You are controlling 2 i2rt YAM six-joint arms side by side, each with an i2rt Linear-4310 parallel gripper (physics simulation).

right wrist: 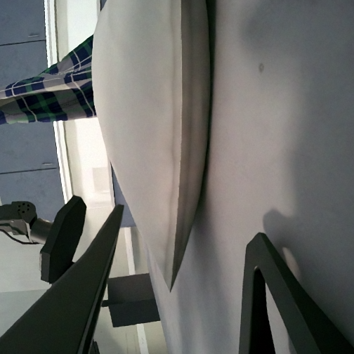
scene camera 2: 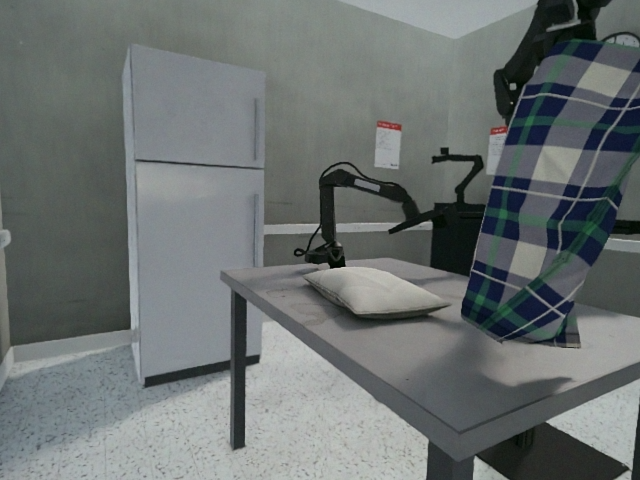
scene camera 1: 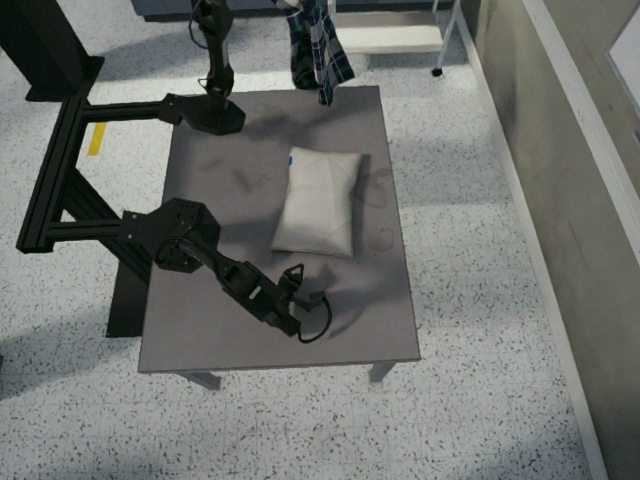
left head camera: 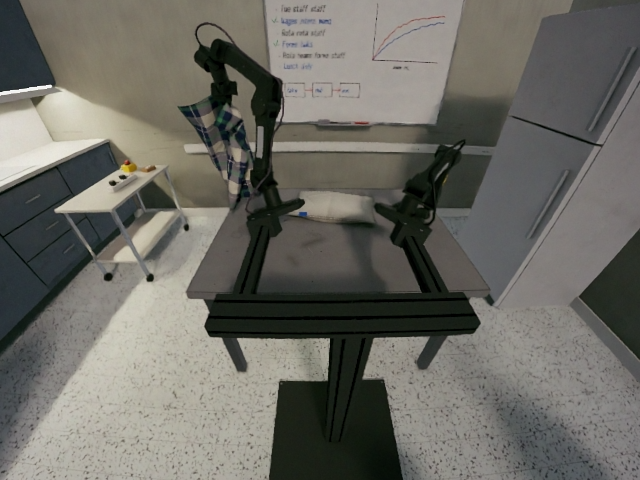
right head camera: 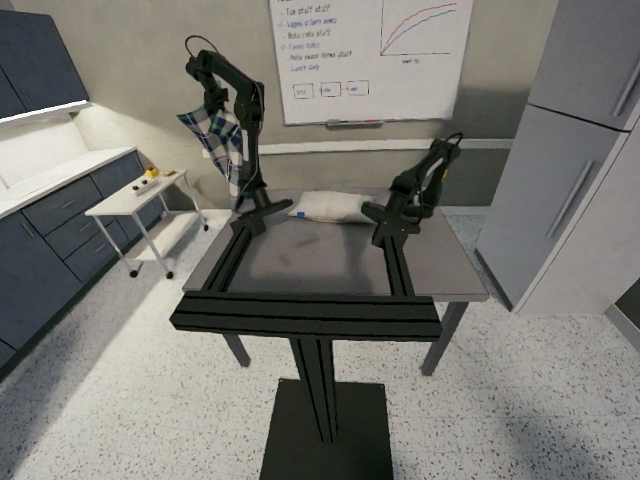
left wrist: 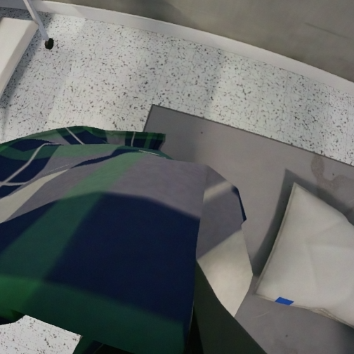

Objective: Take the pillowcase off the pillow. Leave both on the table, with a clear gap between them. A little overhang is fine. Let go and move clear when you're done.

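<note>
The bare white pillow [left head camera: 338, 207] [right head camera: 333, 207] [scene camera 1: 320, 201] [scene camera 2: 372, 291] [left wrist: 312, 255] [right wrist: 145, 100], with a blue tag at one corner, lies flat on the grey table [left head camera: 320, 268] [scene camera 1: 248, 330] [scene camera 2: 413, 377]. The blue, green and white plaid pillowcase [left head camera: 227, 139] [right head camera: 222, 142] [scene camera 1: 315, 46] [scene camera 2: 547, 196] [left wrist: 115, 240] [right wrist: 60, 95] hangs fully off the pillow. My left gripper [left head camera: 223, 102] is shut on its upper end, high up; cloth hides the fingertips. Its lower end hangs near the table's left end in the left head view, apart from the pillow. My right gripper [right wrist: 190, 226] is open and empty, beyond the pillow's other end.
A white cart [left head camera: 98, 193] [right head camera: 116, 201] stands left of the table in the head views. A fridge [left head camera: 547, 155] [scene camera 2: 196, 206] stands on the right there. The wall with a whiteboard [left head camera: 403, 98] is behind the table. Both arm bases stand along the table's near side.
</note>
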